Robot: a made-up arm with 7 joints.
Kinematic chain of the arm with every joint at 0, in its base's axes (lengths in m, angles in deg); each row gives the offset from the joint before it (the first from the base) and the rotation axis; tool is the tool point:
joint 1: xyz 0 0 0.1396 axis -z
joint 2: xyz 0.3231 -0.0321 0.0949 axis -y
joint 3: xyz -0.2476 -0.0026 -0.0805 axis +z
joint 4: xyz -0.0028 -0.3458 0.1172 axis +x
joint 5: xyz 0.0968 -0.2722 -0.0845 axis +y
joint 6: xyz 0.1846 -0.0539 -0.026 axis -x
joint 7: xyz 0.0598 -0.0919 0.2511 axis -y
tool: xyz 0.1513 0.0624 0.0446
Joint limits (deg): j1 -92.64..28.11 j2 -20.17..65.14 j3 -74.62..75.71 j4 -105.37..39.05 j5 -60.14..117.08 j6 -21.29..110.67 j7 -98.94..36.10
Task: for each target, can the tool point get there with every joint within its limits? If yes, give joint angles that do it. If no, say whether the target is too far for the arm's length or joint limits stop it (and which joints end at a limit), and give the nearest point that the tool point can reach.
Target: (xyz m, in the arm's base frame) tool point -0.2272 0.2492 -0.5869
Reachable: no: joint limits stop it (at a limit: joint 1, joint 2, joint 3, joint 4, joint 6) | nearest point -0.1712 0.2976 -0.4609 | short by 0.146 m
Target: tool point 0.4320 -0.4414 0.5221
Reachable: yes | joints -49.18 -8.71 -47.78 -22.62 -37.99 82.54 -86.74
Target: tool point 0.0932 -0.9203 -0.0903
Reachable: yes | joints -0.15 36.49 -38.85 -35.66 69.45 21.91 -10.71
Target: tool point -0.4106 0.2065 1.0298
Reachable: no: joint limits stop it (at a limit: joint 1, joint 3, joint 6) | nearest point -0.3277 0.2213 0.9405 | short by 0.123 m
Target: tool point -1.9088 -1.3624 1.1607
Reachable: no: too far | nearest point -0.8026 -0.6347 0.6749 | short by 1.410 m
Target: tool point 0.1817 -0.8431 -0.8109
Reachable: no: joint limits stop it (at a limit: joint 2, joint 5, joint 6) | nearest point 0.1683 -0.7809 -0.7403 | short by 0.095 m
